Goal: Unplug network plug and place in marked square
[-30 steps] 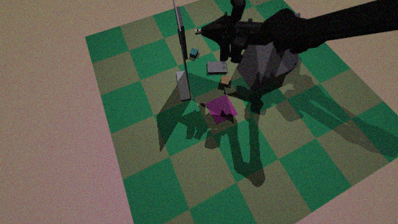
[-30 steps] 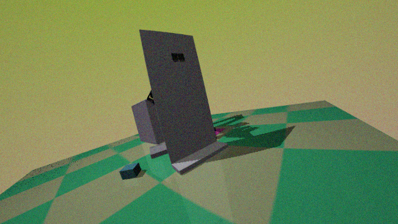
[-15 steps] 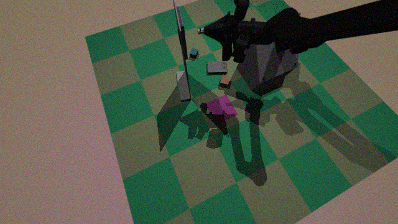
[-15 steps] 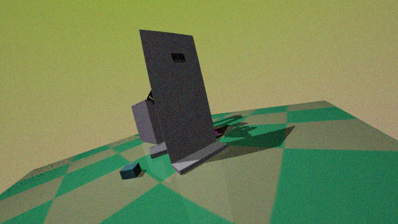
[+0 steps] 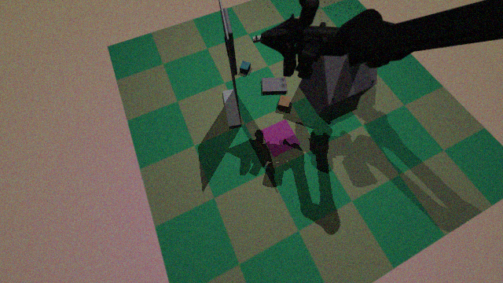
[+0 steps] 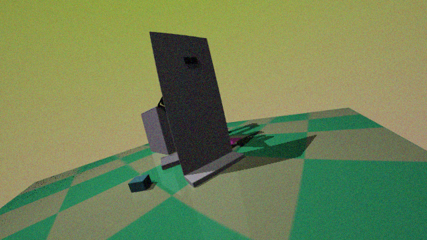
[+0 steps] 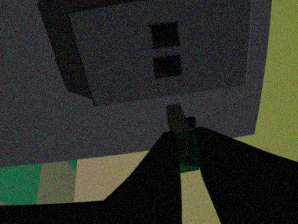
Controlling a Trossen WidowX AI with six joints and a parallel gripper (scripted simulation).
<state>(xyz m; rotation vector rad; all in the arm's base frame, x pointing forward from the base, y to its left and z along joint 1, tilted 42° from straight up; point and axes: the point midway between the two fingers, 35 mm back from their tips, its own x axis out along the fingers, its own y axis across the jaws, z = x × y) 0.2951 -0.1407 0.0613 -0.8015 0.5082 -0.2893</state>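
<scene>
Now: the magenta square 10 mm behind my gripper tip, 180 mm to the left of it and 300 mm below it. Also, from my gripper tip: upright panel 90 mm ahead, 20 mm to the right, 120 mm below; then orange cube 100 mm behind, 60 mm to the left, 280 mm below; then network plug right at my gripper tip.
</scene>
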